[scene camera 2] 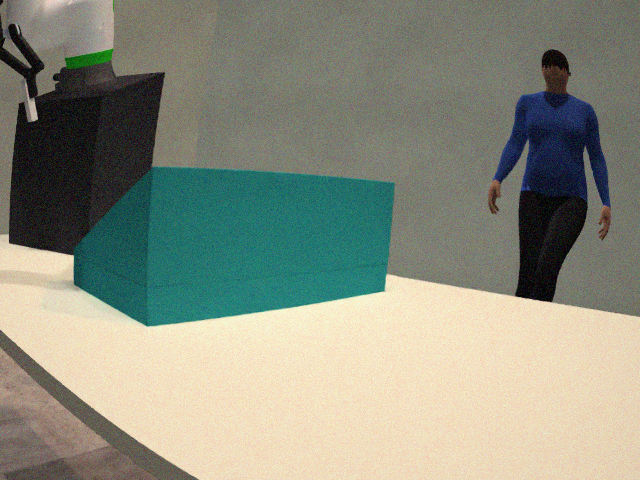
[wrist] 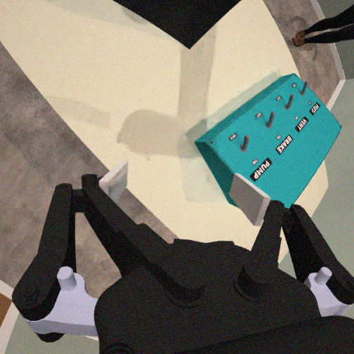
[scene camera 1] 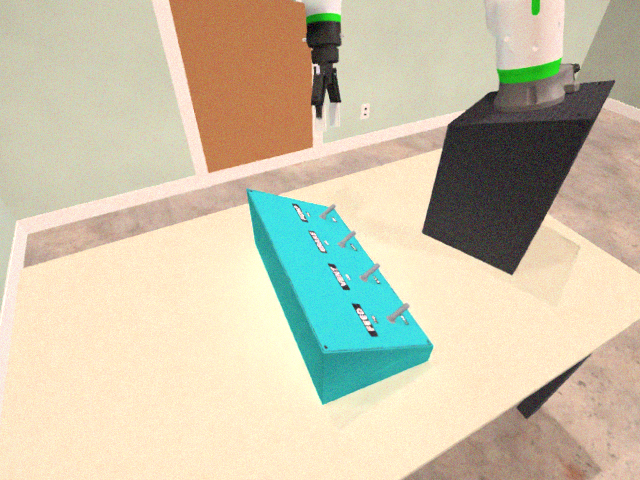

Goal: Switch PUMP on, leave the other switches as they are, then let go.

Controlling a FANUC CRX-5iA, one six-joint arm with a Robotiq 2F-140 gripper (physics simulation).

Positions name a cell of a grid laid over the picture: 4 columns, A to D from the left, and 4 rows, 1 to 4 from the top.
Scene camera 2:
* teal switch box: B3
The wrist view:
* my gripper: C3
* teal switch box: D2
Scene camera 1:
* my gripper: C2
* teal switch box: C3
